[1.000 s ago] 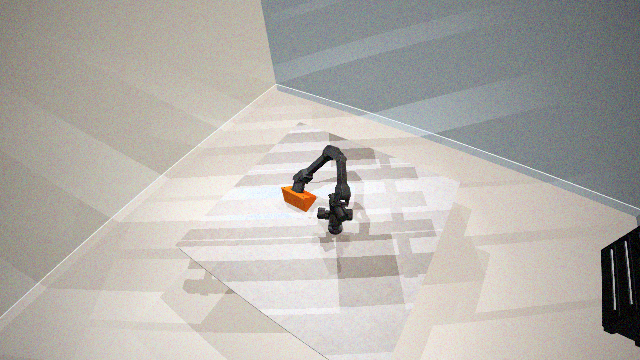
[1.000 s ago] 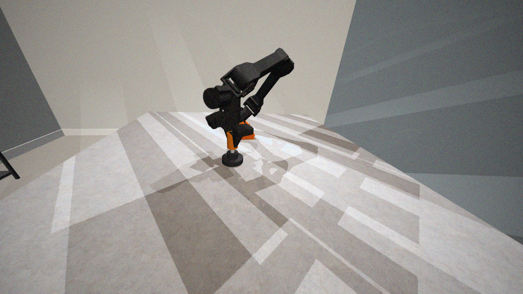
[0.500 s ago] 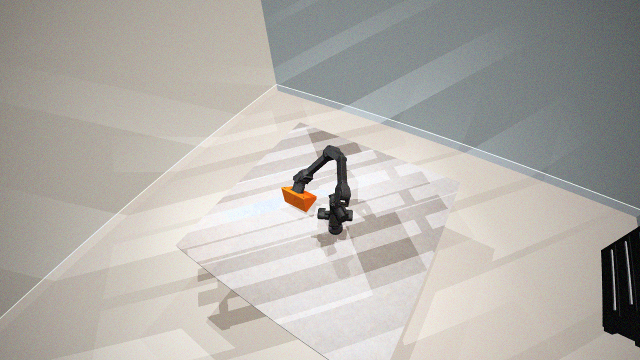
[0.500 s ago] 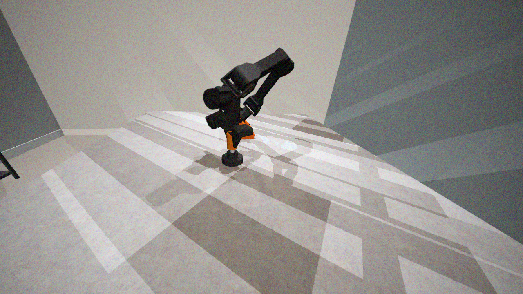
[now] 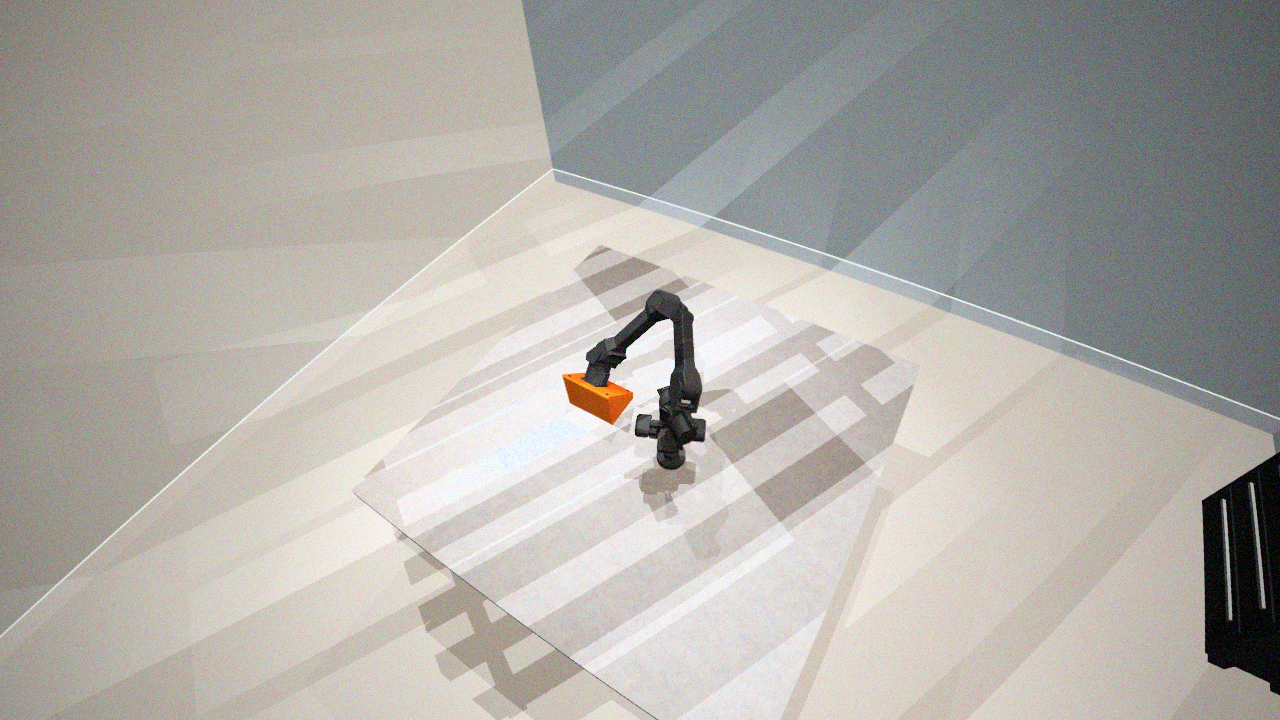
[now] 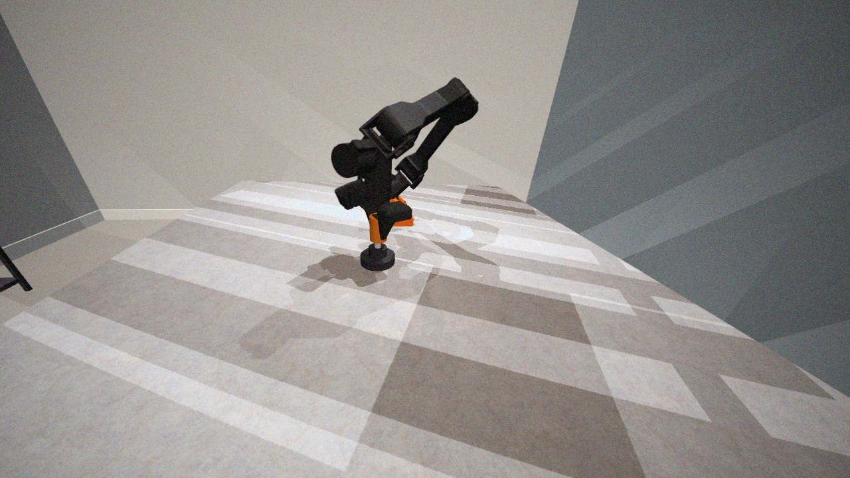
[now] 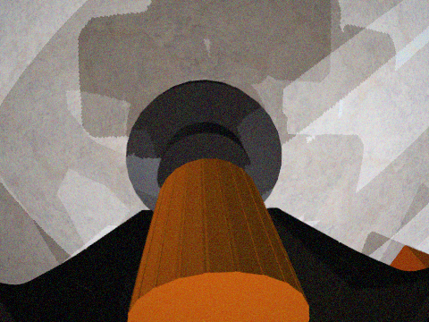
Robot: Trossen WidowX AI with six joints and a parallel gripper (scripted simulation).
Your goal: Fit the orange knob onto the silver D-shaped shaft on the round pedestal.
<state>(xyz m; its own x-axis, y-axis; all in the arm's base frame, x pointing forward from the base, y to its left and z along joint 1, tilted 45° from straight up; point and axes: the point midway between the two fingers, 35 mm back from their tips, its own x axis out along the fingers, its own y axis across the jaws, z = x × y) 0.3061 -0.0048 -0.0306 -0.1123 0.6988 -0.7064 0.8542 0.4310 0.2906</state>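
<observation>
My gripper tip is now 3 cm below the orange knob. Round my gripper tip: round dark pedestal: 4 cm below.
</observation>
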